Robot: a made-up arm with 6 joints. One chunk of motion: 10 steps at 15 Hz.
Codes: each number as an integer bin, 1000 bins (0 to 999) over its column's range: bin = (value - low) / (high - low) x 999, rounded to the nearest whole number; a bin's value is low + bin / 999 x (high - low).
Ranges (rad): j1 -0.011..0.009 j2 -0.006..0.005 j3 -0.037..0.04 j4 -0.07..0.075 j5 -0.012..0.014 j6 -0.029..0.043
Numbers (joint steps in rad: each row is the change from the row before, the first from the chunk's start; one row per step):
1: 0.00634 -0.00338 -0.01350 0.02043 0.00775 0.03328
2: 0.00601 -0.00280 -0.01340 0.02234 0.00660 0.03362
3: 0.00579 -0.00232 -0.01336 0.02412 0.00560 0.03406
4: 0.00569 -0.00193 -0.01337 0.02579 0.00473 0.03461
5: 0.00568 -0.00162 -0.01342 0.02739 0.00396 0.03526
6: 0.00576 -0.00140 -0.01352 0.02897 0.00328 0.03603
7: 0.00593 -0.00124 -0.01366 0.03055 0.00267 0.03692
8: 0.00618 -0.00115 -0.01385 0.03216 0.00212 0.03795
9: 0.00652 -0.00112 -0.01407 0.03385 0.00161 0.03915
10: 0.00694 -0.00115 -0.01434 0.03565 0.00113 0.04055
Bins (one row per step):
1: 866 238 305 623 759 864
2: 850 291 306 636 715 869
3: 839 334 307 648 676 875
4: 834 370 307 660 643 883
5: 833 398 306 671 613 892
6: 837 418 305 682 587 902
7: 846 432 303 693 564 915
8: 858 440 300 704 543 929
9: 875 443 297 715 523 946
10: 896 440 294 728 504 965

